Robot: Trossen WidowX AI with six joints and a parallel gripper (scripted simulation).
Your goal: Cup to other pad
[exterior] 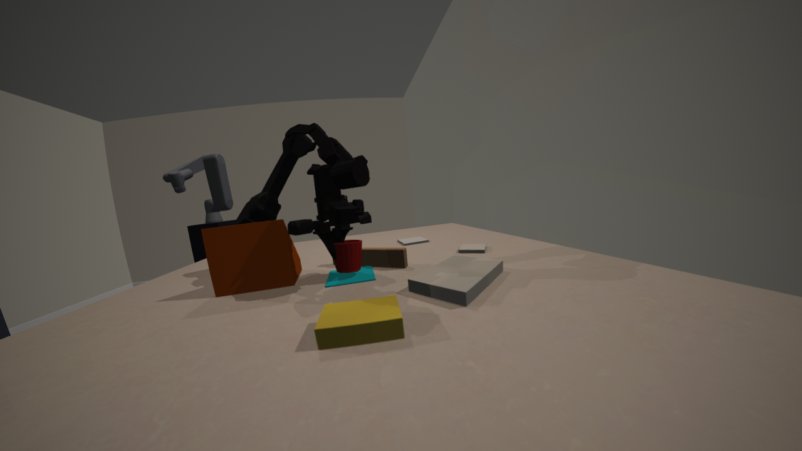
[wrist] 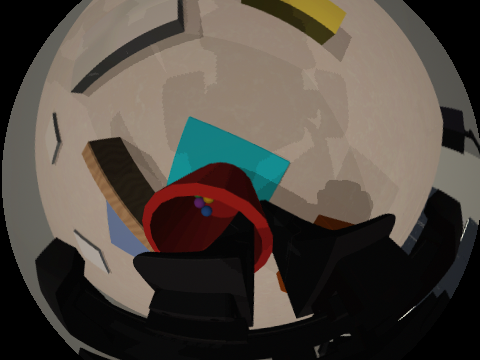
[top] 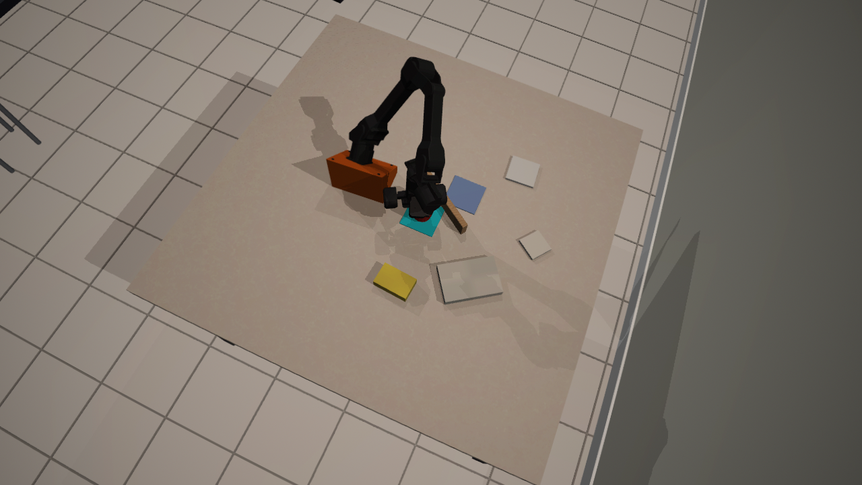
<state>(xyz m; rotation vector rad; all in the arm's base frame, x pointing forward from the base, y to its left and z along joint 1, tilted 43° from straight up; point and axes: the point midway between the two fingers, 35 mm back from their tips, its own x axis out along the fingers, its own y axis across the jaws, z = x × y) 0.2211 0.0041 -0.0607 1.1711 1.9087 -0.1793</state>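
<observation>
The red cup is 2 cm ahead of my gripper tip and 2 cm to the left of it. Also, from my gripper tip: teal pad 2 cm ahead, 2 cm to the left, 6 cm below; wooden bar 6 cm ahead, 9 cm to the left, 4 cm below; blue-grey pad 10 cm ahead, 16 cm to the left, 6 cm below.
</observation>
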